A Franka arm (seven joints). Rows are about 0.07 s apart.
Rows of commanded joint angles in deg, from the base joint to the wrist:
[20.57, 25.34, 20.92, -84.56, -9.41, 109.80, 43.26]
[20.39, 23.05, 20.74, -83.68, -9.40, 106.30, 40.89]
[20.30, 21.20, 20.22, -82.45, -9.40, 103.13, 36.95]
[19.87, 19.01, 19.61, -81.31, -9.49, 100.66, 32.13]
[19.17, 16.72, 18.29, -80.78, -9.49, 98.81, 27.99]
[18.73, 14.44, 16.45, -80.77, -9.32, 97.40, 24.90]
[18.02, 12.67, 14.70, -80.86, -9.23, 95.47, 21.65]
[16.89, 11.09, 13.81, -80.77, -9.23, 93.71, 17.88]
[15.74, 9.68, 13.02, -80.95, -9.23, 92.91, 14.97]
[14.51, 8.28, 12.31, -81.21, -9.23, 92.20, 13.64]
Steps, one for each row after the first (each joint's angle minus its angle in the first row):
[-0.18, -2.29, -0.18, 0.88, 0.01, -3.50, -2.37]
[-0.27, -4.14, -0.70, 2.11, 0.01, -6.67, -6.31]
[-0.70, -6.33, -1.31, 3.25, -0.08, -9.14, -11.13]
[-1.40, -8.62, -2.63, 3.78, -0.08, -10.99, -15.27]
[-1.84, -10.90, -4.47, 3.79, 0.09, -12.40, -18.36]
[-2.55, -12.67, -6.22, 3.70, 0.18, -14.33, -21.61]
[-3.68, -14.25, -7.11, 3.79, 0.18, -16.09, -25.38]
[-4.83, -15.66, -7.90, 3.61, 0.18, -16.89, -28.29]
[-6.06, -17.06, -8.61, 3.35, 0.18, -17.60, -29.62]

